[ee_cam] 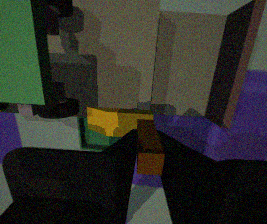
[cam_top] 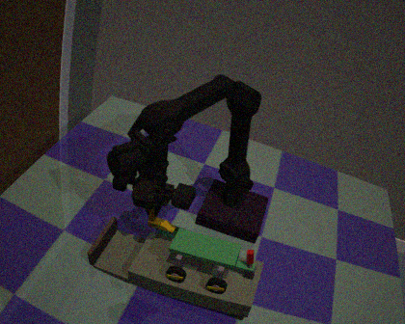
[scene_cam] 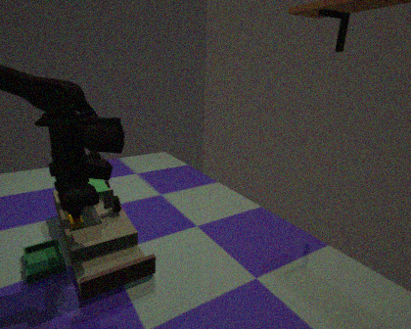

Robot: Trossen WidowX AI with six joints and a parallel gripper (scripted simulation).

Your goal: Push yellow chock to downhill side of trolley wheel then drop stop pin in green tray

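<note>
Right now my gripper tip is 260 mm to the right of the red-headed stop pin, 40 mm short of it and 10 mm above it. From my gripper tip the other things lie so: yellow chock 20 mm to the left, 10 mm below; then raised lip 110 mm to the right, 100 mm below, 60 mm ahead; then trolley 150 mm to the left, 60 mm ahead, 20 mm below.
</note>
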